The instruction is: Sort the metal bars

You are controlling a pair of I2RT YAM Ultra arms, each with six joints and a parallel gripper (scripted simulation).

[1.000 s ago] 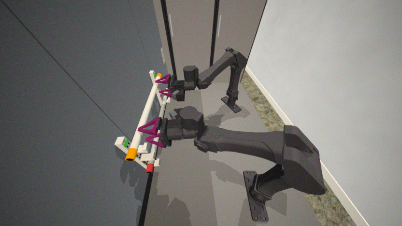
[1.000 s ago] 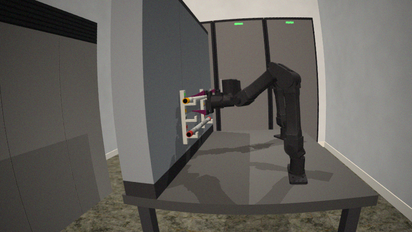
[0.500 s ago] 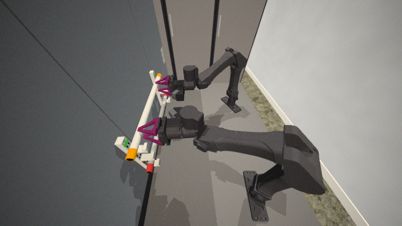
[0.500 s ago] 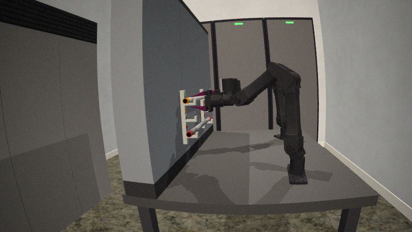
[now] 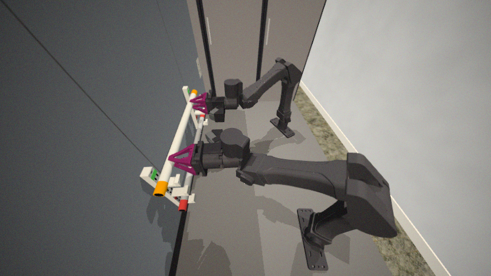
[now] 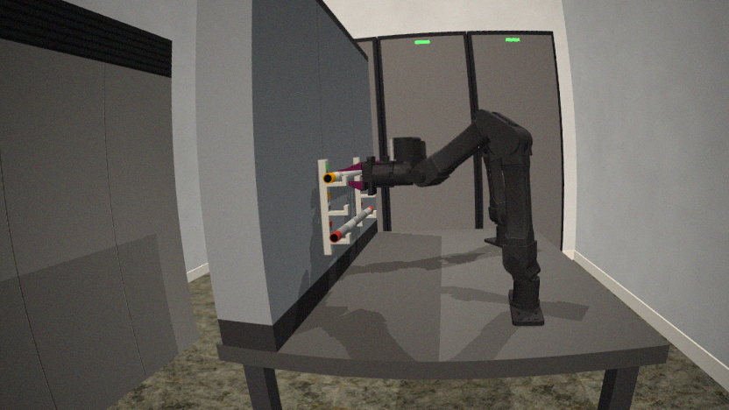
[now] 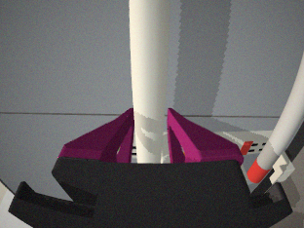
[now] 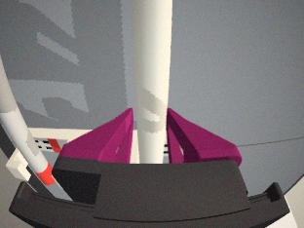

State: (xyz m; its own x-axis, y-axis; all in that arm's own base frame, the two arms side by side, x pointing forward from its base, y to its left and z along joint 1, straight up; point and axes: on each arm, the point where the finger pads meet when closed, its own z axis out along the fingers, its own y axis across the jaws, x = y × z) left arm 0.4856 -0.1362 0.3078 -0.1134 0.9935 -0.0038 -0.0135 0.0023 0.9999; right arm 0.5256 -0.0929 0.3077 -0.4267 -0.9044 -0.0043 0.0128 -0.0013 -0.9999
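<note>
The orange-ended bar lies 15 cm to the left of my right hand. Also, from my right hand: grey wall panel: 13 cm to the left, 12 cm above, 9 cm ahead; red-ended bar: 15 cm below, 14 cm to the left, 1 cm behind.
The orange-ended bar lies 150 mm to the right of my left hand and 20 mm ahead of it. The rest, counted from my left hand: grey wall panel: 170 mm to the right, 120 mm ahead, 120 mm above; then red-ended bar: 150 mm to the right, 150 mm below, 10 mm ahead.
</note>
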